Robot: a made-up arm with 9 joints. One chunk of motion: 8 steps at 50 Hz.
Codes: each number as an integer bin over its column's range. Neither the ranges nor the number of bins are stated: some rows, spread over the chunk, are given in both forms.
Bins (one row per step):
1: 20 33 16 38 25 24 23 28 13
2: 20 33 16 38 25 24 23 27 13
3: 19 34 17 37 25 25 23 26 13
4: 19 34 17 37 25 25 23 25 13
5: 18 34 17 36 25 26 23 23 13
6: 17 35 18 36 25 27 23 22 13
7: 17 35 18 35 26 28 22 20 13
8: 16 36 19 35 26 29 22 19 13
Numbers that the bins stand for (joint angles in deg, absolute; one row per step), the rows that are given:
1: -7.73 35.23 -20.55 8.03 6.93 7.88 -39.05 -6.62 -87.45
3: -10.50 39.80 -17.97 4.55 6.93 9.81 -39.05 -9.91 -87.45
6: -16.03 44.38 -15.39 1.07 6.93 13.67 -39.05 -16.50 -87.45
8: -18.79 48.95 -12.80 -2.42 10.09 17.52 -43.21 -21.44 -87.45
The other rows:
2: -7.73 35.23 -20.55 8.03 6.93 7.88 -39.05 -8.27 -87.45
4: -10.50 39.80 -17.97 4.55 6.93 9.81 -39.05 -11.56 -87.45
5: -13.26 39.80 -17.97 1.07 6.93 11.74 -39.05 -14.85 -87.45
7: -16.03 44.38 -15.39 -2.42 10.09 15.60 -43.21 -19.79 -87.45

